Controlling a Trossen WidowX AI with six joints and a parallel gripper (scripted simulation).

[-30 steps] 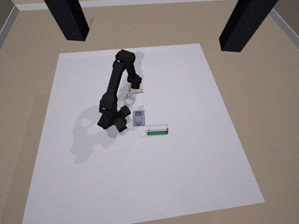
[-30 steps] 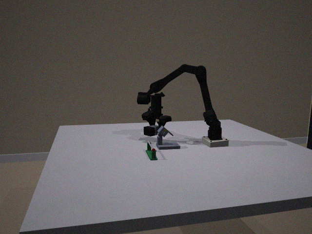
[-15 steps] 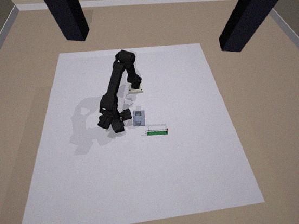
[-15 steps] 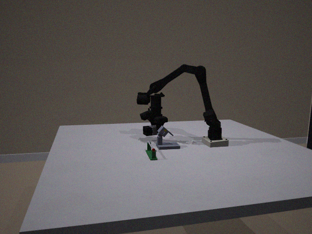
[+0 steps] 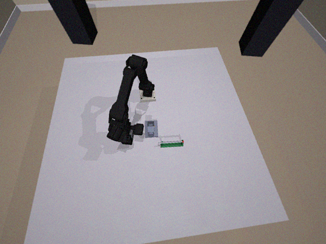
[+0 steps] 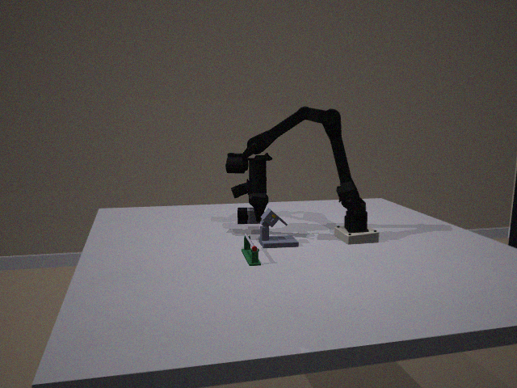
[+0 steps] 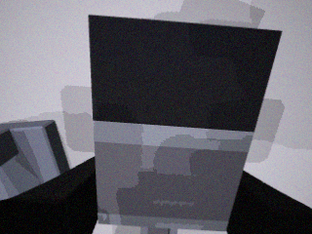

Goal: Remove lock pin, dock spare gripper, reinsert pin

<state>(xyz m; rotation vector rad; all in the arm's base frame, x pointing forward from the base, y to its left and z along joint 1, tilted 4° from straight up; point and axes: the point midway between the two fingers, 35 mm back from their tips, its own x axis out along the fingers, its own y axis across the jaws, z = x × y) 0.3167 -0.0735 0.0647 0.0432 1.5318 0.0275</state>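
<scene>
The grey mount is 13 cm to the left of my gripper tip, 4 cm behind it and 1 cm above it. The rest, counted from my gripper tip: spare gripper (1 cm ahead, 1 cm above); green cradle (26 cm to the left, 3 cm ahead, 2 cm below).
</scene>
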